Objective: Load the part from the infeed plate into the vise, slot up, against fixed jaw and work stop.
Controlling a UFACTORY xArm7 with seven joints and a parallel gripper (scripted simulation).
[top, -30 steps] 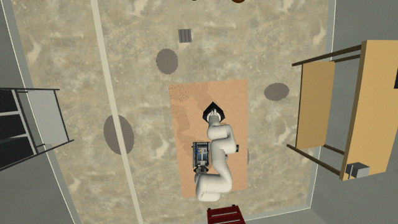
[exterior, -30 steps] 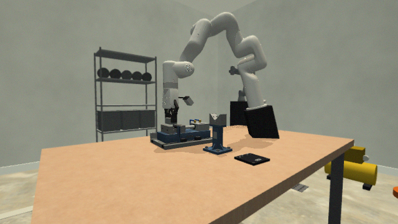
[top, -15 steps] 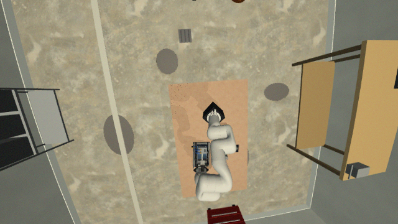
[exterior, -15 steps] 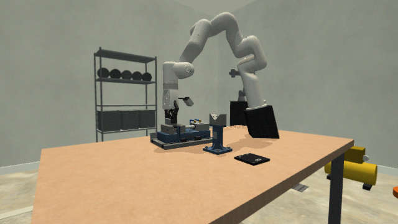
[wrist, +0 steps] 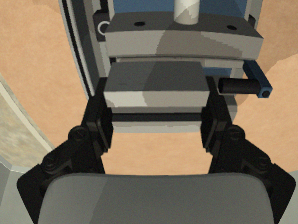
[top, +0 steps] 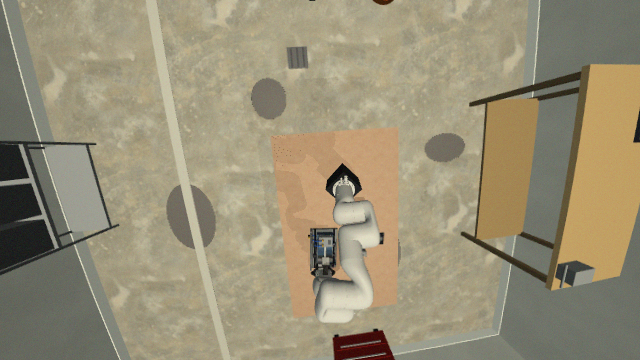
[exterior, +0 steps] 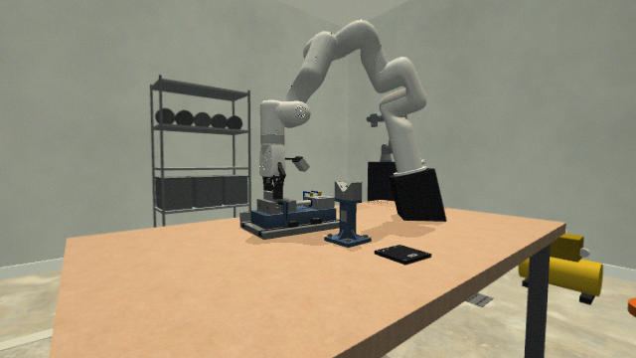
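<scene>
The moving jaw is 4 cm below my hand, 3 cm behind it and 2 cm to the left of it. The rest, counted from my hand: work stop 7 cm to the left, 3 cm below, 1 cm ahead; cylinder rod 8 cm behind, 4 cm below, 3 cm to the left; grey block right at my hand.
</scene>
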